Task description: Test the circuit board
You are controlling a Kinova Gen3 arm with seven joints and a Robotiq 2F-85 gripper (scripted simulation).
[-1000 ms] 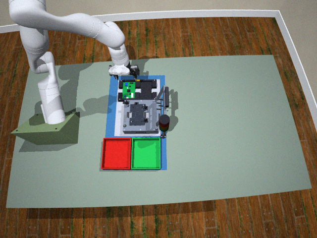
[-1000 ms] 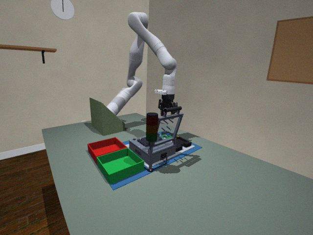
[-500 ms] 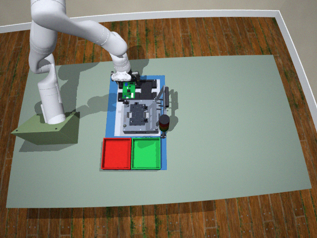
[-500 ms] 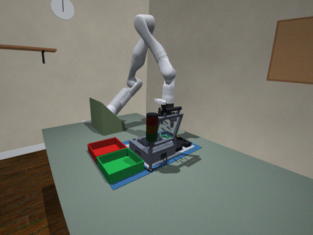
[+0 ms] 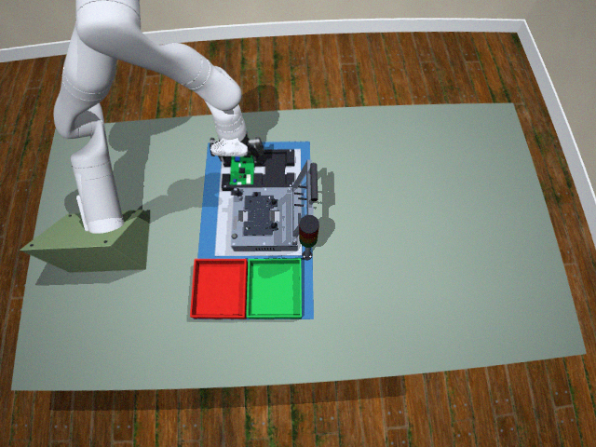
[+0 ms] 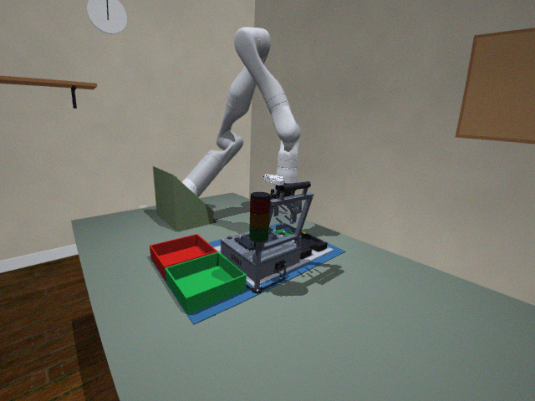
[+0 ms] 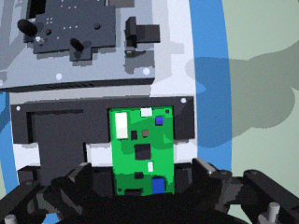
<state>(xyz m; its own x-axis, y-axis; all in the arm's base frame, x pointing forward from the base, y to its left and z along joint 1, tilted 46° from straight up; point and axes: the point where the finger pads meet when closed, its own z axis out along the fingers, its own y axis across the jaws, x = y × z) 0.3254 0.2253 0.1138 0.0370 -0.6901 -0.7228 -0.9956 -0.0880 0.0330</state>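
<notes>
Now: hand 60 mm above the green circuit board. Also, from my hand: nest: 70 mm ahead, 160 mm to the right, 10 mm below; black latch hook: 110 mm to the right, 10 mm above; clear lid: 190 mm ahead, 160 mm to the right, 100 mm above.
</notes>
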